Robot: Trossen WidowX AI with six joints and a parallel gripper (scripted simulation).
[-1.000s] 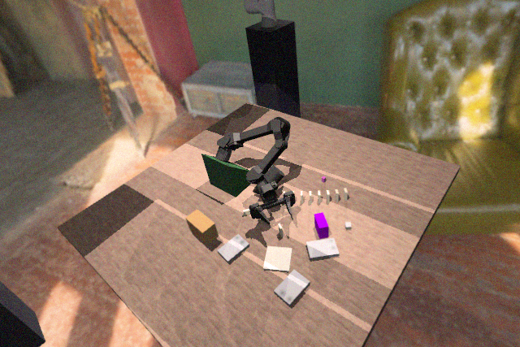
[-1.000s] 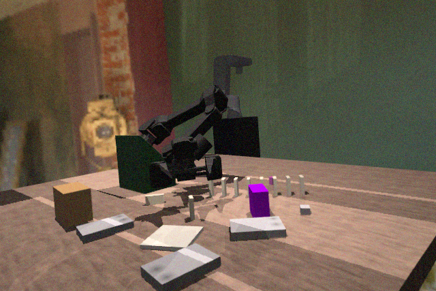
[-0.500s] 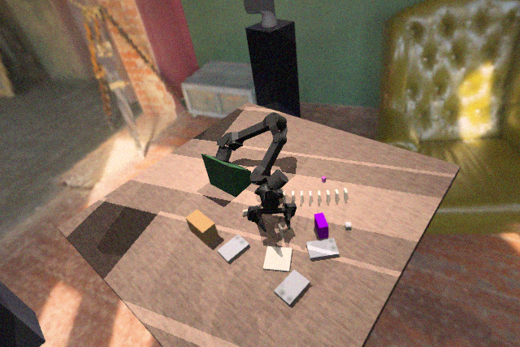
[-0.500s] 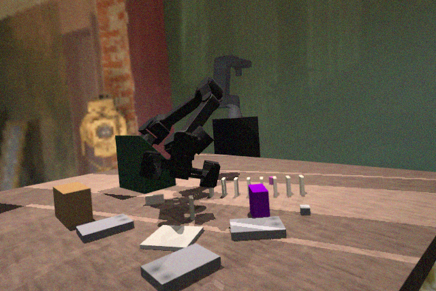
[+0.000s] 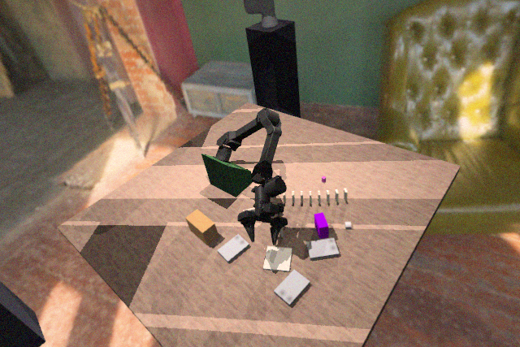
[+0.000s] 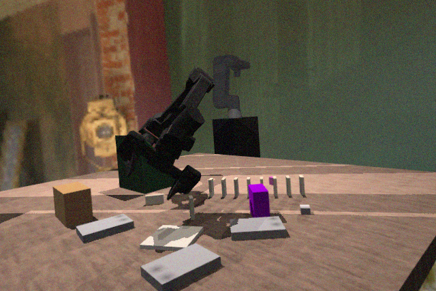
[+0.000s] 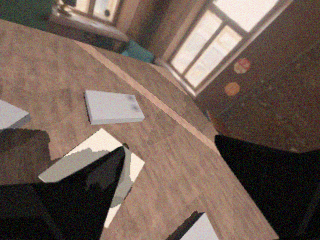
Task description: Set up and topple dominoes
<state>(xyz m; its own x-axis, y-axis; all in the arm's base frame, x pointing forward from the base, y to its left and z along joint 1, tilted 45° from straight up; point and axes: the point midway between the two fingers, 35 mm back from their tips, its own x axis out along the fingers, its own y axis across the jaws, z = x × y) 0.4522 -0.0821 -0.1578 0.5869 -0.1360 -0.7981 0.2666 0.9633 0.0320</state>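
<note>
Right now the white slab is 10 cm below my gripper tip, 3 cm to the left of it and 2 cm ahead of it. From my gripper tip the other things lie so: purple block: 24 cm to the left, 8 cm below, 7 cm ahead; then tan box: 30 cm behind, 8 cm to the right, 7 cm below; then small grey cube: 32 cm to the left, 13 cm ahead, 10 cm below.
</note>
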